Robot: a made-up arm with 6 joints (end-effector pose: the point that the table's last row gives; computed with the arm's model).
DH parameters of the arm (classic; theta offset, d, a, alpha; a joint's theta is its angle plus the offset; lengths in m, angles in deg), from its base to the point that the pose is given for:
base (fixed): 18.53 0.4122 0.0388 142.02
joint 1: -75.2 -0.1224 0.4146 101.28
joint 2: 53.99 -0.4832 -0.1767 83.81
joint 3: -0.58 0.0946 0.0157 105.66
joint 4: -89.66 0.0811 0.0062 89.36
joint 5: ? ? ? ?
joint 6: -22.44 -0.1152 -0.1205 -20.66
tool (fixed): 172.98 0.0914 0 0
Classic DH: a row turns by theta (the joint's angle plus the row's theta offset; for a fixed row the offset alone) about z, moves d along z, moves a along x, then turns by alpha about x.
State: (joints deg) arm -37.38 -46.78 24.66 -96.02 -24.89 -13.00
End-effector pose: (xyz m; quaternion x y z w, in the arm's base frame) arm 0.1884 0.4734 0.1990 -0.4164 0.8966 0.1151 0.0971
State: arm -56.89 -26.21 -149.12 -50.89 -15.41 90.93
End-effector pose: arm -0.0841 0.6477 0.2694 0.1240 0.2122 0.9206 0.3036
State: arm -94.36 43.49 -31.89 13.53 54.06 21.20
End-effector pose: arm -0.4555 0.3923 0.1850 0.6326 -0.3783 -0.3011 0.6050
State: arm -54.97 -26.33 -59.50 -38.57 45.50 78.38
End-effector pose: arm 0.0097 0.5253 0.3211 0.0257 -0.8070 -0.4407 0.3922
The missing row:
joint 5: 65.34 0.0304 -0.019 -84.32
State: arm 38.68 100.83 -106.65 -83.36 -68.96 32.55
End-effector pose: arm 0.9271 0.2901 0.4485 -0.5091 0.0277 -0.1055 0.8538
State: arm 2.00 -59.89 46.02 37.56 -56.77 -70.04
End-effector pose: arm 0.4726 0.4147 0.3922 0.4488 0.7985 0.3378 0.2167
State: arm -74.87 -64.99 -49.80 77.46 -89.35 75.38
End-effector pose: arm 0.0414 0.3407 0.1313 -0.6972 0.4942 -0.2997 0.4240
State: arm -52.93 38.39 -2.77 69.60 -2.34 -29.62
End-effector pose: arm -0.1539 0.7042 0.0505 -0.0754 0.7151 0.6705 0.1826
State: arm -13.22 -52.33 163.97 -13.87 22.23 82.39
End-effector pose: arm 0.4547 0.4932 0.3062 -0.1928 0.0344 0.4676 0.8620
